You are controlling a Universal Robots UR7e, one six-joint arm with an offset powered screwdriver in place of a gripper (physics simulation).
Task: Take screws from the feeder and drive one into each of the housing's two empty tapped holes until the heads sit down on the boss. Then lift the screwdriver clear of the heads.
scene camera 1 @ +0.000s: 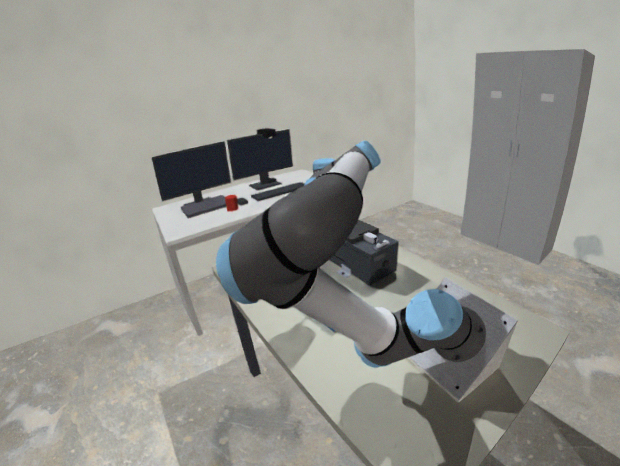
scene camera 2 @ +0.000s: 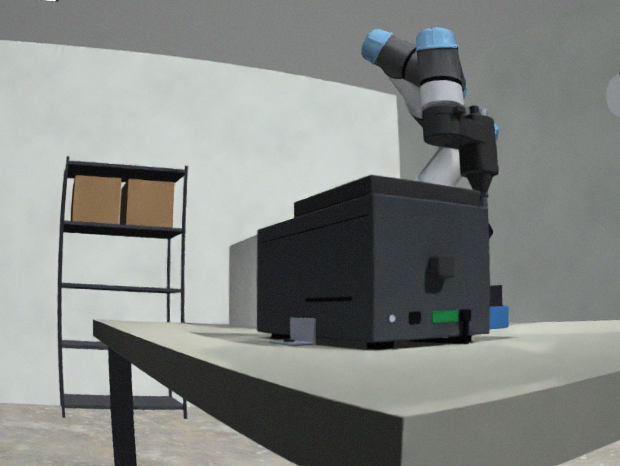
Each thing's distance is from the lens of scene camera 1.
dark screw feeder (scene camera 1: 364, 268): 1.19 m
